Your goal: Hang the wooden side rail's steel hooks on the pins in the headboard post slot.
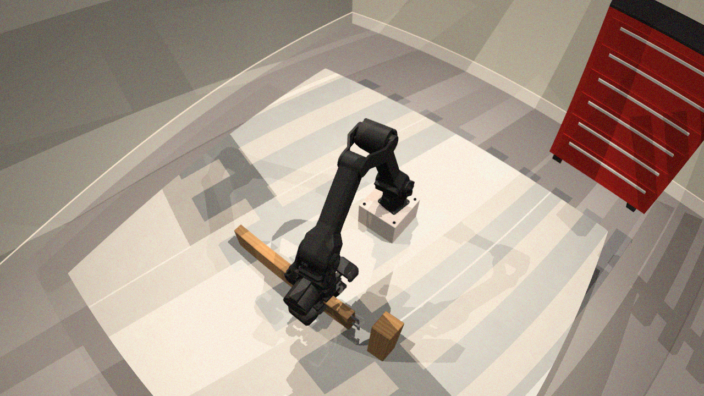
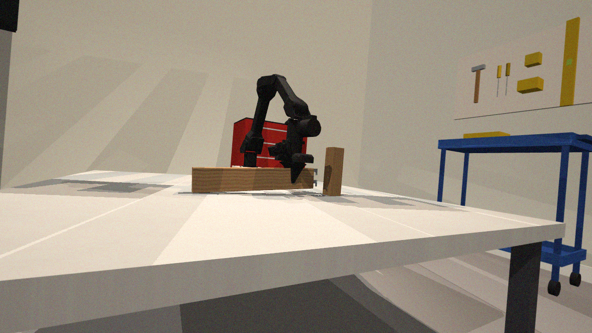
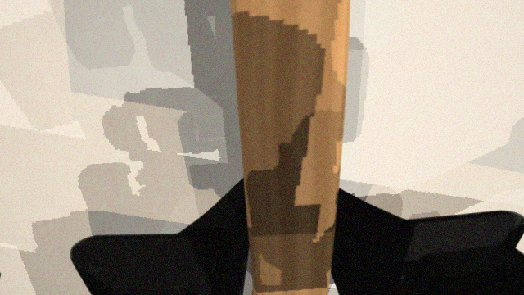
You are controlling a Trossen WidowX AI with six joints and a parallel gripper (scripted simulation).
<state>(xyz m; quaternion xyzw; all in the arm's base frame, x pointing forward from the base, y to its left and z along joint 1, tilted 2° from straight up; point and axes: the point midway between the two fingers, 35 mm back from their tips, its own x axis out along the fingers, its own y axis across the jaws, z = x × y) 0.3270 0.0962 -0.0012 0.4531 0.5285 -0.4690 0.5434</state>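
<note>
My gripper tip is now 3 cm past the headboard post, 17 cm to the right of it and 4 cm below it.
</note>
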